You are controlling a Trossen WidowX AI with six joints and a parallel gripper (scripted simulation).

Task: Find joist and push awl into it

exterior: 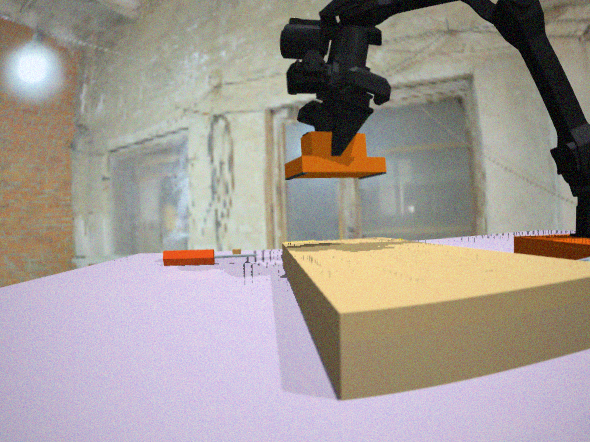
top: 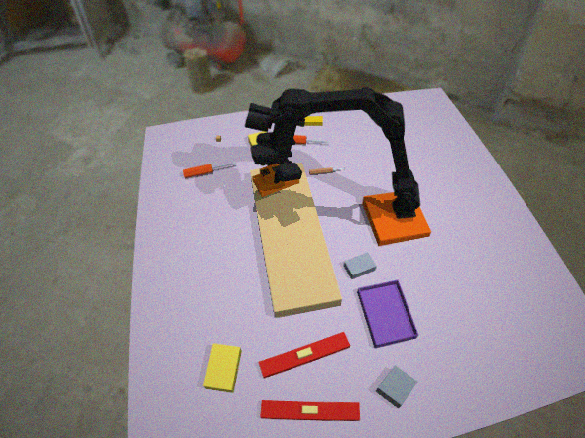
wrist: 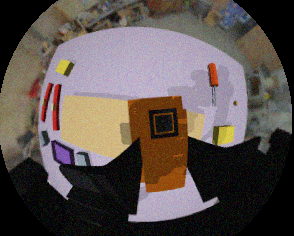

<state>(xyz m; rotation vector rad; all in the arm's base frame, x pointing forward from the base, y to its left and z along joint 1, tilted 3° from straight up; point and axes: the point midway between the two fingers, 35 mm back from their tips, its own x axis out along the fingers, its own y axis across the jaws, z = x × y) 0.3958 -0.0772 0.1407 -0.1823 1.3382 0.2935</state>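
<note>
The purple tray lies 390 mm to the left of my gripper tip, 260 mm behind it and 140 mm below it. Round my gripper tip: awl (210 mm behind, 150 mm to the right, 150 mm below); then orange stud finder (20 mm above, 10 mm ahead); then dark square indicator (40 mm above, 20 mm ahead, 10 mm to the left).
</note>
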